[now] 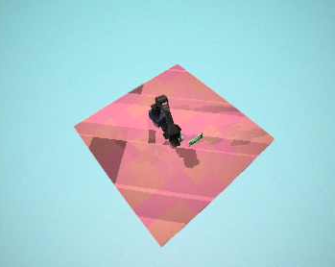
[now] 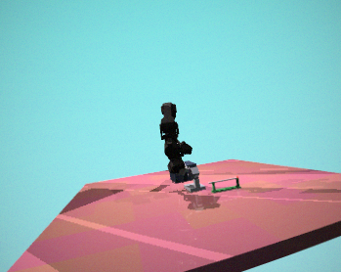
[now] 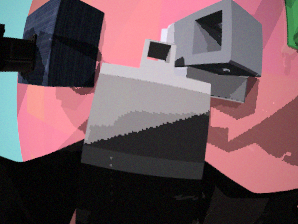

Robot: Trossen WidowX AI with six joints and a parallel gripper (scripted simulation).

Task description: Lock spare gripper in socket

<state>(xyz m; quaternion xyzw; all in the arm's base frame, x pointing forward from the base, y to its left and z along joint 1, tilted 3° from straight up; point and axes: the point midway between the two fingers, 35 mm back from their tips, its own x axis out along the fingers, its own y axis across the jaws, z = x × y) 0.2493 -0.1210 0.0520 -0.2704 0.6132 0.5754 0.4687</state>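
Now: the spare gripper 20 mm to the left of my gripper tip, 10 mm ahead of it and 10 mm above it. Round my gripper tip: green rest 170 mm to the left, 170 mm ahead, 80 mm below; then grey mount 80 mm to the left, 50 mm below, 40 mm ahead.
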